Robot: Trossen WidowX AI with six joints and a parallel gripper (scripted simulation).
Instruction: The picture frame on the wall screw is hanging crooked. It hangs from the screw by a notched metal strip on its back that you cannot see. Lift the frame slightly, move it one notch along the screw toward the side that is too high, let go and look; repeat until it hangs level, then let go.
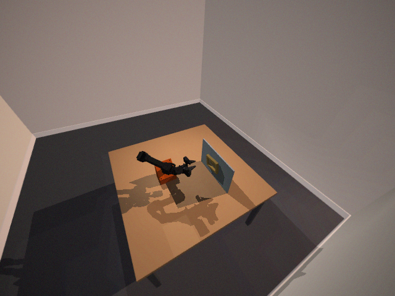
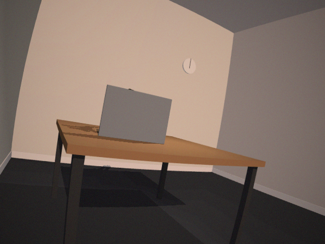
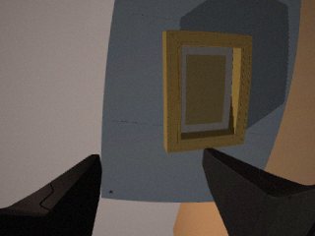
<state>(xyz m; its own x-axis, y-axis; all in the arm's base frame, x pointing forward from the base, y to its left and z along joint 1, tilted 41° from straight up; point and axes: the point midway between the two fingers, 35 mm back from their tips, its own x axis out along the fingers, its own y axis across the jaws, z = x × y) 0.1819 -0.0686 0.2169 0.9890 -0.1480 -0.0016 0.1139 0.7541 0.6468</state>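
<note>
Now: gripper tip 190 mm short of the picture frame, 30 mm to the left of it and 90 mm above it. Also, from my gripper tip: blue-grey wall panel (190 mm ahead, 40 mm to the right, 100 mm below).
</note>
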